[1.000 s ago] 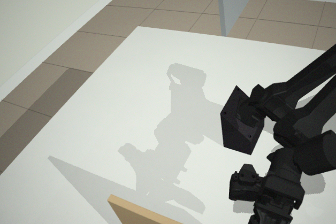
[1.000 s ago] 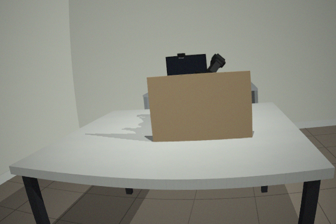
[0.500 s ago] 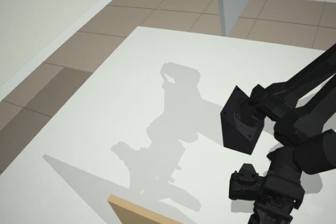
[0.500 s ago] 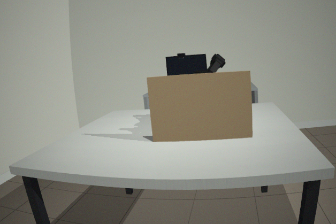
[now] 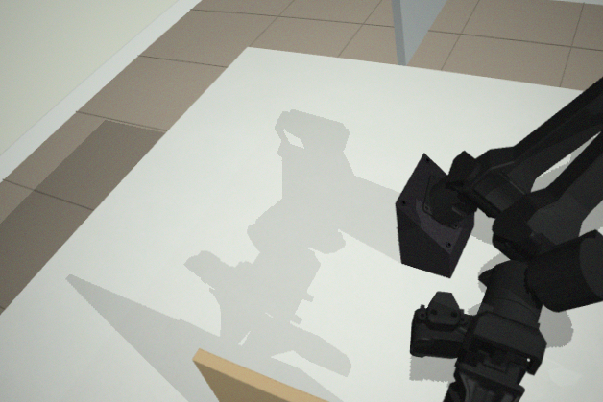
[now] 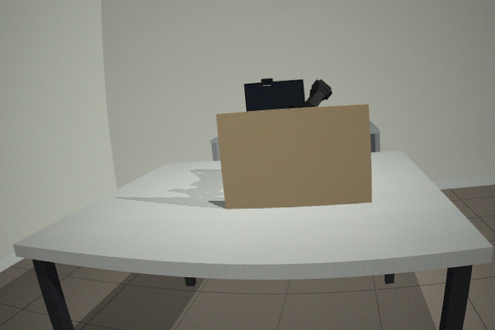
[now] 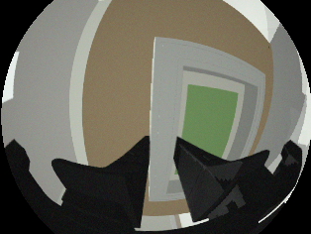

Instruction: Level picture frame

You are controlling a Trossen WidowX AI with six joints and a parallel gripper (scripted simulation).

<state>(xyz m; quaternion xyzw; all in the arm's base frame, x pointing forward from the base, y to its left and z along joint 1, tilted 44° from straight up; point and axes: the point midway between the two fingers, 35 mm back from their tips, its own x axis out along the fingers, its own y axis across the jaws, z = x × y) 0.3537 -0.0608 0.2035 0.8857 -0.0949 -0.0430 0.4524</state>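
Right now my gripper tip is 1 cm to the left of the picture frame and 5 cm above it. Also, from my gripper tip: tan wall board: 2 cm ahead, 1 cm to the left, 7 cm below.
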